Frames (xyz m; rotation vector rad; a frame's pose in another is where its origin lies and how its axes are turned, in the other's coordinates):
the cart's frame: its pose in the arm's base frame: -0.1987 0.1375 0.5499 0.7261 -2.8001 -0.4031
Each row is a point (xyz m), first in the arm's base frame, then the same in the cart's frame.
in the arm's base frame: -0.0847 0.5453 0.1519
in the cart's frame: -0.3583 0.1667 0.4261
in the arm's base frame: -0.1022 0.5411 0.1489
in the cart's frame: -0.3417 0.1699 0.4329
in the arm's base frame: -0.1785 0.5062 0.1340
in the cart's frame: -0.2612 0.1695 0.4608
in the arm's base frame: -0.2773 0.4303 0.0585
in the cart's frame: -0.1496 0.1254 0.5434
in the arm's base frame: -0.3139 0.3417 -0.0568
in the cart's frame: -0.0903 0.0307 0.6434
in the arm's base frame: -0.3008 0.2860 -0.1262
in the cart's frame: -0.0835 -0.0438 0.6933
